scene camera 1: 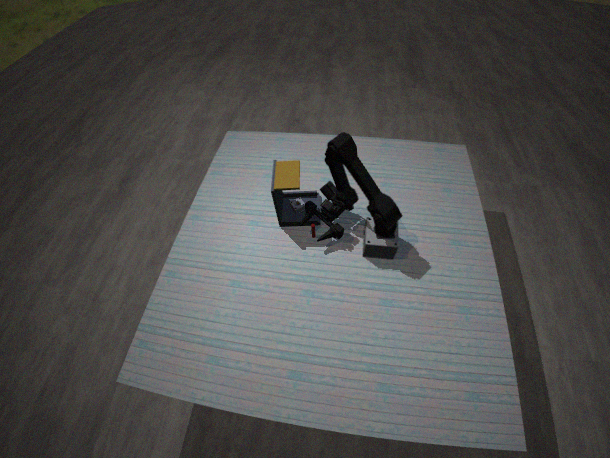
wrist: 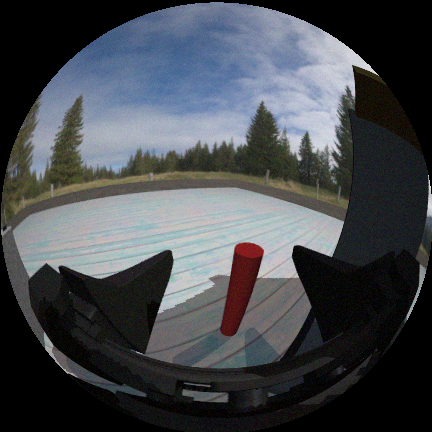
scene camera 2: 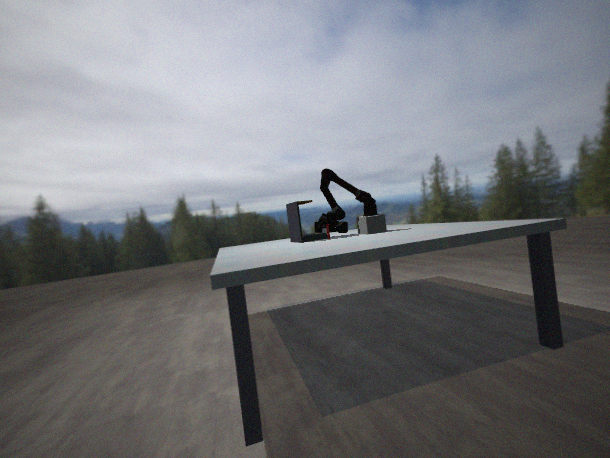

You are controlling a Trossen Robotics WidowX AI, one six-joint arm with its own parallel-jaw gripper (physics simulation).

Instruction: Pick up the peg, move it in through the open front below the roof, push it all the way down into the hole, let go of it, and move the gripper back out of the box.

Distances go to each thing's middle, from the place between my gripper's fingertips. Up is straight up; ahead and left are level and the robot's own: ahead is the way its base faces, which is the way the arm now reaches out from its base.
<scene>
I see the red peg [wrist: 247, 256] 20 mm to the right of my hand, 20 mm below it and 20 mm behind it. From my hand the other things lie so: box [scene camera 1: 289, 218] (150 mm to the right, 50 mm above, 40 mm ahead); dark grey back wall [wrist: 381, 216] (150 mm to the right, 120 mm ahead, 60 mm above); yellow roof [scene camera 1: 287, 174] (160 mm above, 150 mm to the right, 70 mm ahead).
</scene>
